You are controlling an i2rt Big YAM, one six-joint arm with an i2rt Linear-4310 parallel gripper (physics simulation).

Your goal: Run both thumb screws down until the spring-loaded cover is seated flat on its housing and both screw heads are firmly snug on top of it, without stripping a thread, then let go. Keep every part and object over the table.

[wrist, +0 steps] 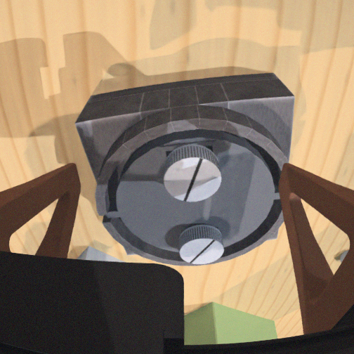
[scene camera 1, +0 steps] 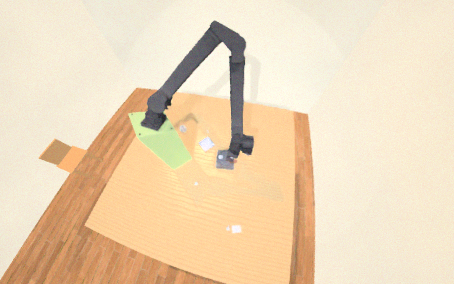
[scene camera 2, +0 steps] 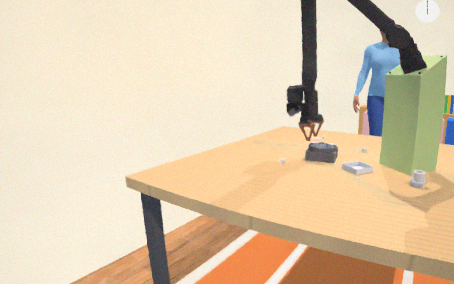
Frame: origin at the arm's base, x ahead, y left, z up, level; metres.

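Seen in the pictures: gripper, fingertip midpoint: (scene camera 1: 232, 156) (scene camera 2: 311, 138); arm's base, origin of the base link: (scene camera 1: 154, 121) (scene camera 2: 413, 66).
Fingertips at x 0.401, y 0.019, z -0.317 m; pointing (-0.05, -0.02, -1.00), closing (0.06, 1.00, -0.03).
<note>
Pixels of each thing's top centre, then the offset from my fingertips to it. "spot": a spot on its surface instead.
- dark grey housing, middle of its top: (scene camera 2: 322, 145) (scene camera 1: 225, 157) dx -0.048, dy -0.009, dz -0.025 m
- shallow pale tray, middle of its top: (scene camera 2: 358, 164) (scene camera 1: 206, 143) dx -0.215, dy +0.098, dz -0.060 m
- grey stepped cylinder, middle of its top: (scene camera 2: 419, 171) (scene camera 1: 182, 127) dx -0.436, dy +0.197, dz -0.031 m
- small white piece, middle of its top: (scene camera 1: 195, 183) dx -0.213, dy -0.209, dz -0.060 m
- white square, surface spot: (scene camera 1: 236, 229) spot: dx +0.091, dy -0.428, dz -0.078 m
The dark grey housing (scene camera 1: 225, 166) (scene camera 2: 321, 154) (wrist: 260, 112) stands on the table. Its round cover (wrist: 240, 200) lies inside the raised ring; whether it is seated flat cannot be told. Two slotted thumb screws with knurled sides stand on the cover: the upper screw (wrist: 192, 179) looks larger, the lower screw (wrist: 201, 251) smaller and near the ring's lower edge. Both slots are slanted. My gripper (scene camera 1: 233, 159) (scene camera 2: 312, 139) (wrist: 179, 174) is open and empty above the housing, one brown finger on each side of it in the wrist view. Contact beneath the heads is hidden.
A shallow pale tray (scene camera 1: 206, 144) (scene camera 2: 357, 168) lies beside the housing. A grey stepped cylinder (scene camera 1: 183, 128) (scene camera 2: 418, 179) stands near the green pedestal (scene camera 1: 167, 147) (scene camera 2: 400, 120) (wrist: 225, 325). A small white piece (scene camera 1: 196, 183) and a white square (scene camera 1: 236, 229) lie farther off.
</note>
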